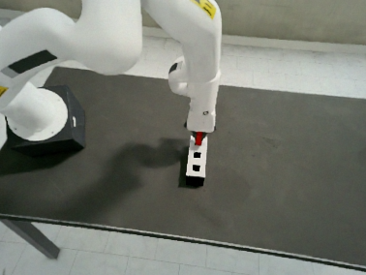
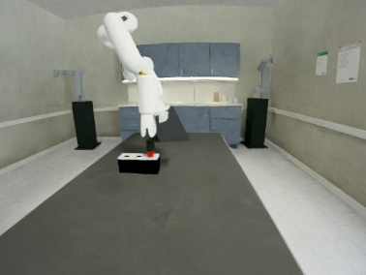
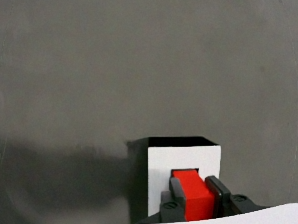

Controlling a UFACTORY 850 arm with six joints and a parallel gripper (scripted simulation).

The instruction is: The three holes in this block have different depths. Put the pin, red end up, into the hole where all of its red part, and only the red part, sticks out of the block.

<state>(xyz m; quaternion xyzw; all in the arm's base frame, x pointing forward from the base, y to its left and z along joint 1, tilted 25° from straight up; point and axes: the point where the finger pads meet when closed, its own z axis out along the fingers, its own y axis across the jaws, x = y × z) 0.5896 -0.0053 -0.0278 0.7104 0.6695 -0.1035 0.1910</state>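
My gripper is now 2 cm above the pin. Round my hand: block (9 cm below, 6 cm to the right).
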